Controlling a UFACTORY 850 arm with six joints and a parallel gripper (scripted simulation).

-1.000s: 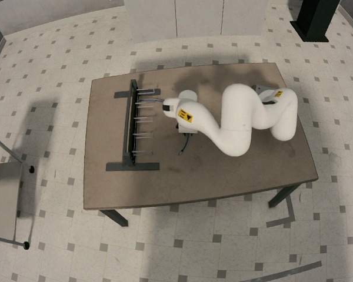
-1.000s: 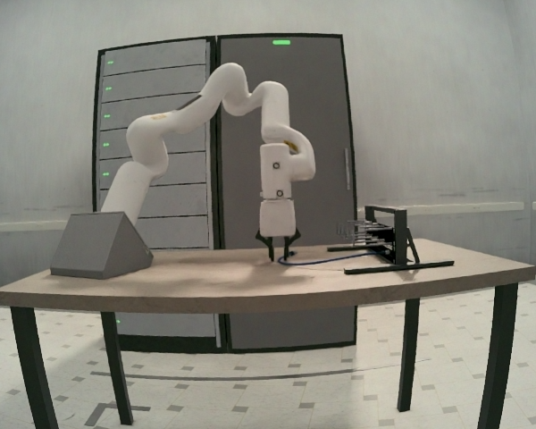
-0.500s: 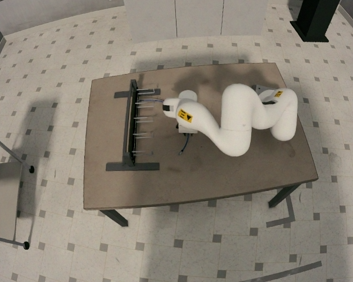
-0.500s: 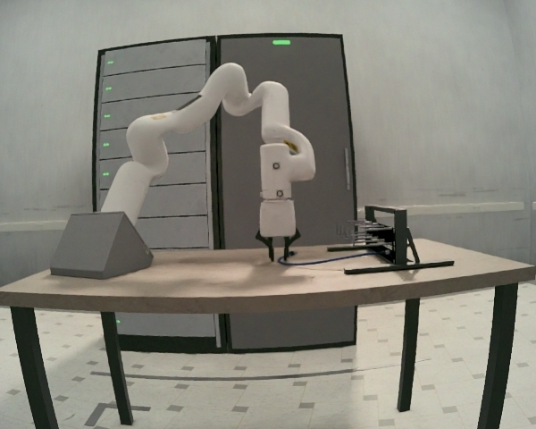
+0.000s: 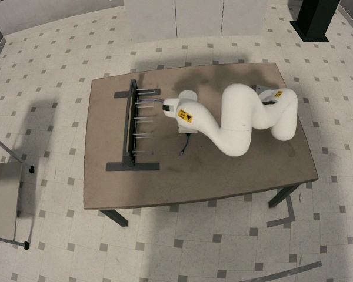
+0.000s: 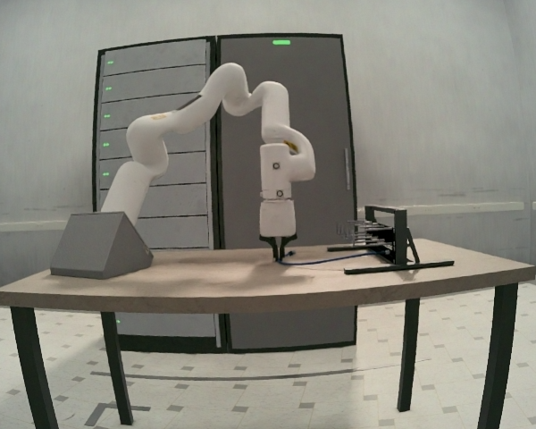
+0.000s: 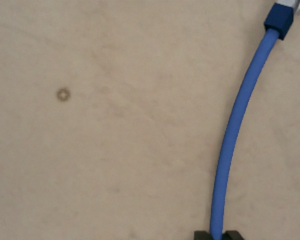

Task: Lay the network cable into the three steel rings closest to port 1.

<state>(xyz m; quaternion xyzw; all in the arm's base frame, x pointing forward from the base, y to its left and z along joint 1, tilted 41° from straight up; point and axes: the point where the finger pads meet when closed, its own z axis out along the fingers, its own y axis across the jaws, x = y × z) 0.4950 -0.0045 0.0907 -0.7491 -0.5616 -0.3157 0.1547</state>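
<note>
The plug is 5 cm ahead of my hand, 11 cm to the left of it and 1 cm below it. Also, from my hand: black port rack: 30 cm ahead, 9 cm to the right, 5 cm above.
</note>
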